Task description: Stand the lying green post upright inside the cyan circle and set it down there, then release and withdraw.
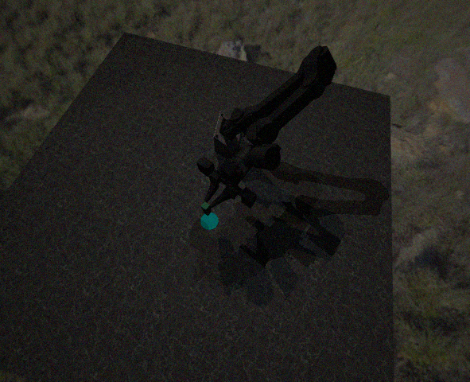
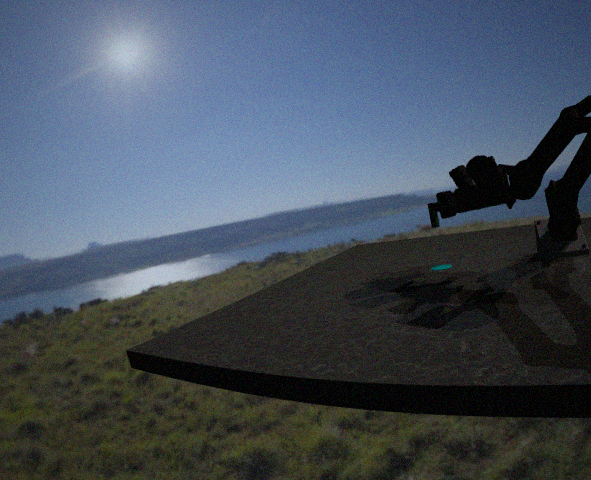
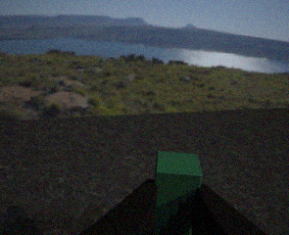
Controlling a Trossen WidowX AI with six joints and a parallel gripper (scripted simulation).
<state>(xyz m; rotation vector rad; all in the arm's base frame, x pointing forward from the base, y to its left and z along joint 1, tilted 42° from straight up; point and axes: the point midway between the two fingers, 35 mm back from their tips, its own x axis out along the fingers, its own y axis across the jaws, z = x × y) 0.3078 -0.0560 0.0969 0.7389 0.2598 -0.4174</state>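
Right now my gripper tip is 160 mm above the cyan circle. Round my gripper tip: green post (20 mm below).
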